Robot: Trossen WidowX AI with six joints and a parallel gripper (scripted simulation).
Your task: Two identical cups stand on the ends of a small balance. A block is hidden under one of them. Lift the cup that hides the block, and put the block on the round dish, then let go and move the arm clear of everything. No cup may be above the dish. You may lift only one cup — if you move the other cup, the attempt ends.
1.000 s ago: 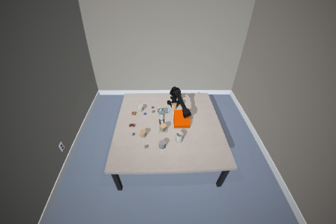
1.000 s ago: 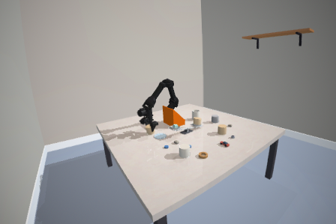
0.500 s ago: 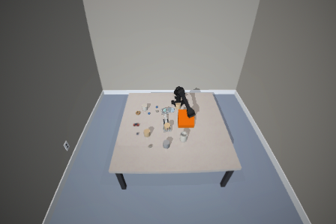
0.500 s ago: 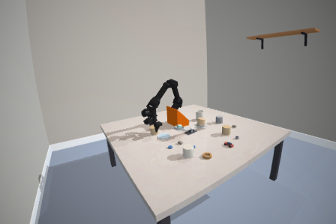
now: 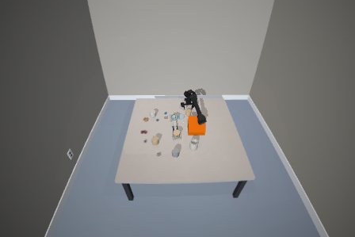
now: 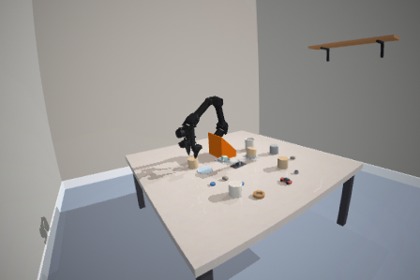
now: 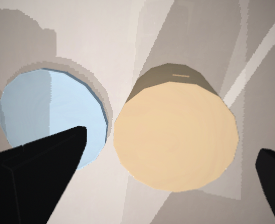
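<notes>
Right now the teal block is 20 cm ahead of my gripper tip, 12 cm to the left of it and 1 cm above it. Also, from my gripper tip: white cup: 46 cm ahead, 4 cm below, 3 cm to the right; small balance: 24 cm to the left, 20 cm ahead, 4 cm below; pale blue round dish: 10 cm ahead, 8 cm below, 3 cm to the left.
</notes>
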